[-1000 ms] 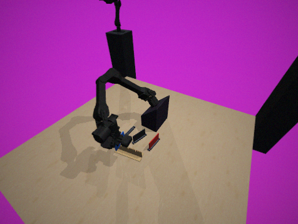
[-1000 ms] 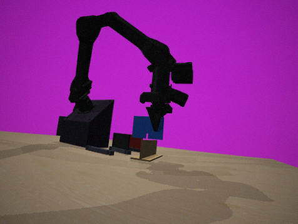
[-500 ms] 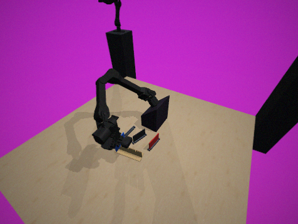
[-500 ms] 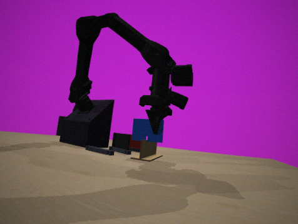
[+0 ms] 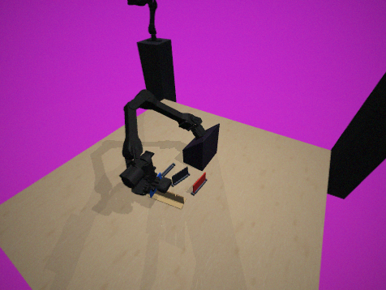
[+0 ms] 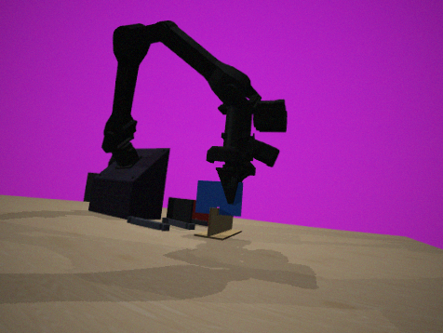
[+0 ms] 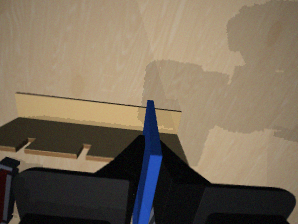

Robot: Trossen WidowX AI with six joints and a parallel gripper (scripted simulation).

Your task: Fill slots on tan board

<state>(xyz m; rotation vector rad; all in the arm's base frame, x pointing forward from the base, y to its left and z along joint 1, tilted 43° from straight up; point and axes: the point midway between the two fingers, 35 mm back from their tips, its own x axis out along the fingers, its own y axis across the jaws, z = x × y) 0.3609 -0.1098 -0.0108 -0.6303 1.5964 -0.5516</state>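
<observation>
Right now the blue board is 3 cm behind my gripper tip. Also, from my gripper tip: black board: 15 cm behind, 5 cm to the left, 4 cm below; red board: 16 cm behind, 16 cm to the left, 4 cm below; tan board: 3 cm behind, 5 cm to the left, 4 cm below.
</observation>
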